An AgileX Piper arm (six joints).
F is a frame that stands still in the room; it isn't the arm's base.
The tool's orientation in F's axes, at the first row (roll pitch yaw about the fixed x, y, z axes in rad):
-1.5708, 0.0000, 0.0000
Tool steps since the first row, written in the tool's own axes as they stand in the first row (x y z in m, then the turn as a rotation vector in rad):
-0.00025, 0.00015, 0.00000, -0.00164, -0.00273, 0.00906
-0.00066, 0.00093, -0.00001, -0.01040, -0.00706, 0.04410
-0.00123, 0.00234, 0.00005, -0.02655, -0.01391, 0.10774
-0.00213, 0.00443, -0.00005, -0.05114, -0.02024, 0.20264
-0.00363, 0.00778, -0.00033, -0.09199, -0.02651, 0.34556
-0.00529, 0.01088, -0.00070, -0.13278, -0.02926, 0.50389
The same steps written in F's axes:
-0.00025, 0.00000, -0.00015, -0.00164, 0.00906, 0.00273
-0.00066, -0.00001, -0.00093, -0.01040, 0.04410, 0.00706
-0.00123, 0.00005, -0.00234, -0.02655, 0.10774, 0.01391
-0.00213, -0.00005, -0.00443, -0.05114, 0.20264, 0.02024
-0.00363, -0.00033, -0.00778, -0.09199, 0.34556, 0.02651
-0.00529, -0.00070, -0.01088, -0.13278, 0.50389, 0.02926

